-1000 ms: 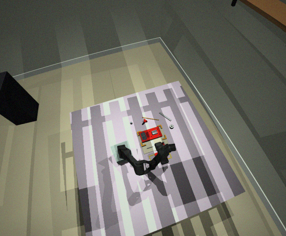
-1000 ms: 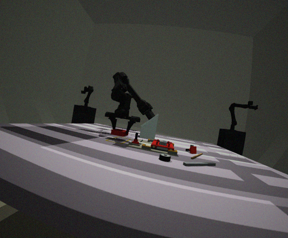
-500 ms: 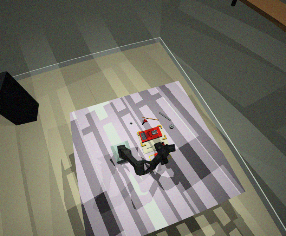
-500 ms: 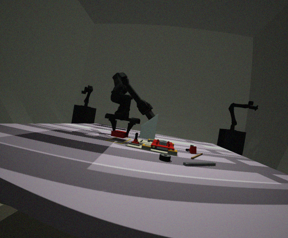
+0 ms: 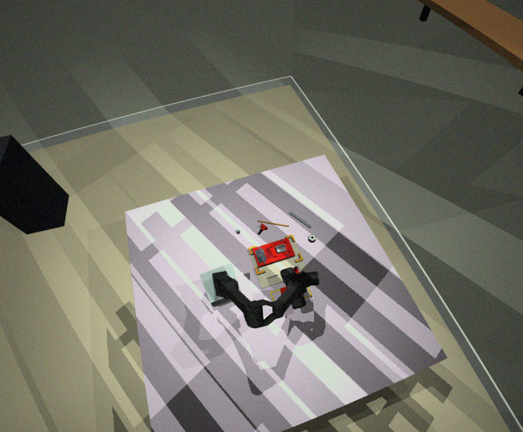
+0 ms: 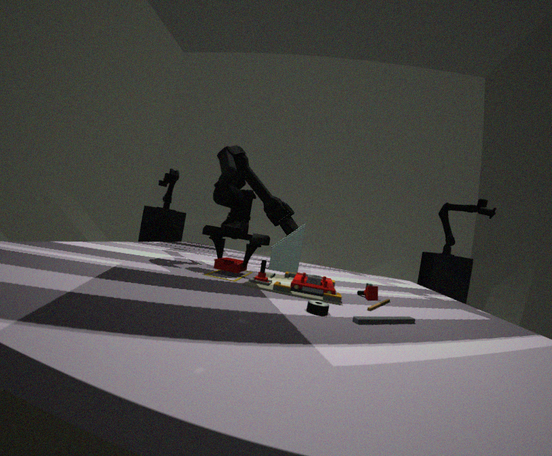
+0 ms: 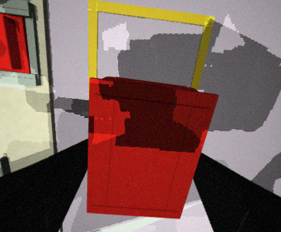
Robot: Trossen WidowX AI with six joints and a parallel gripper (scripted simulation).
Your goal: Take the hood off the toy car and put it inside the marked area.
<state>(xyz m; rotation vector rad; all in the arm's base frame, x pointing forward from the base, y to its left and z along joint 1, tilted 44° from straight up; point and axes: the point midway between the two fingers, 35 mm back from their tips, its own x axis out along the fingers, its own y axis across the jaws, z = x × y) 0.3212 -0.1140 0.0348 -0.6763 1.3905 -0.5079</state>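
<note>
My gripper tip is now right at the red hood. The rest, counted from my gripper tip: black wheel: 26 cm to the left, 19 cm ahead, 1 cm below; cream base plate: 20 cm to the left, 1 cm below, 1 cm behind; grey bar: 39 cm to the left, 17 cm ahead, 2 cm below.
</note>
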